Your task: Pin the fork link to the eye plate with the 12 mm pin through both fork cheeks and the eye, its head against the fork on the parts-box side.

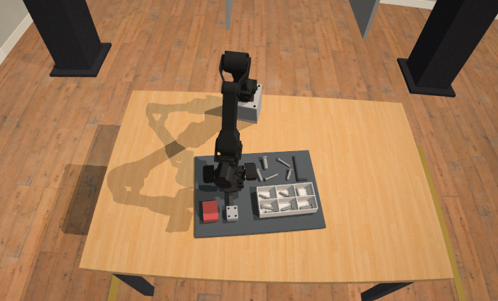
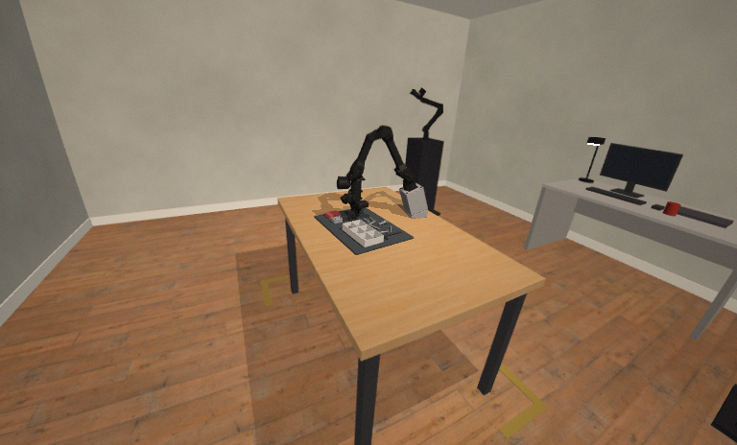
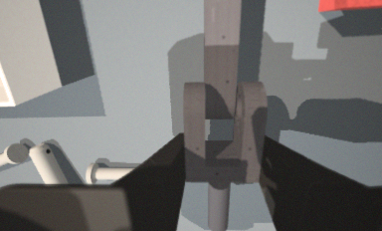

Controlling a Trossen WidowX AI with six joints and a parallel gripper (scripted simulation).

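My gripper is now 40 mm short of the dark eye plate bar and 40 mm above it. Also, from my hand: pale pin: 50 mm behind, 110 mm to the left, 50 mm below; then light grey block: 110 mm ahead, 10 mm to the left, 40 mm below; then red block: 110 mm ahead, 60 mm to the right, 50 mm below.
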